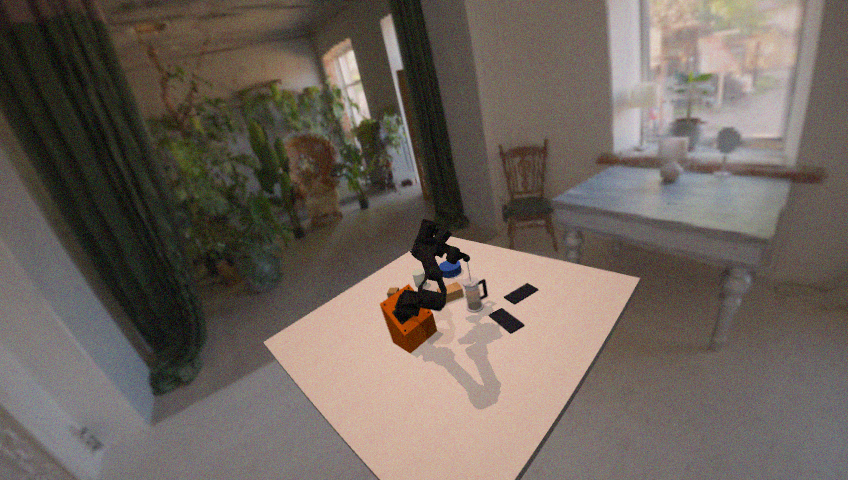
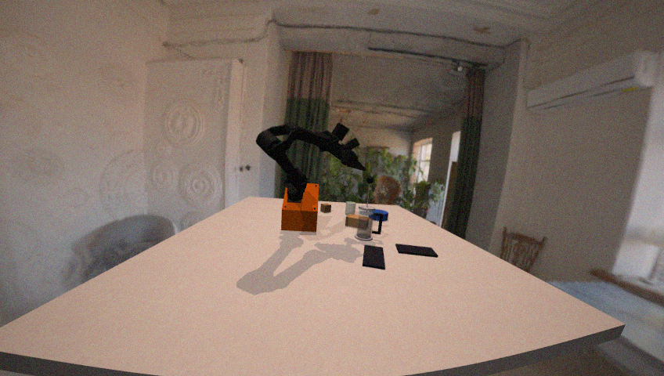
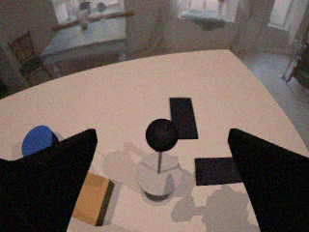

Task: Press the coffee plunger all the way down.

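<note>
My gripper tip is now 4 cm short of the coffee press, 1 cm to the left of it and 17 cm above it. From my gripper tip the other things lie so: small brown cube 13 cm behind, 40 cm to the left, 28 cm below; tan block 3 cm ahead, 15 cm to the left, 28 cm below.
</note>
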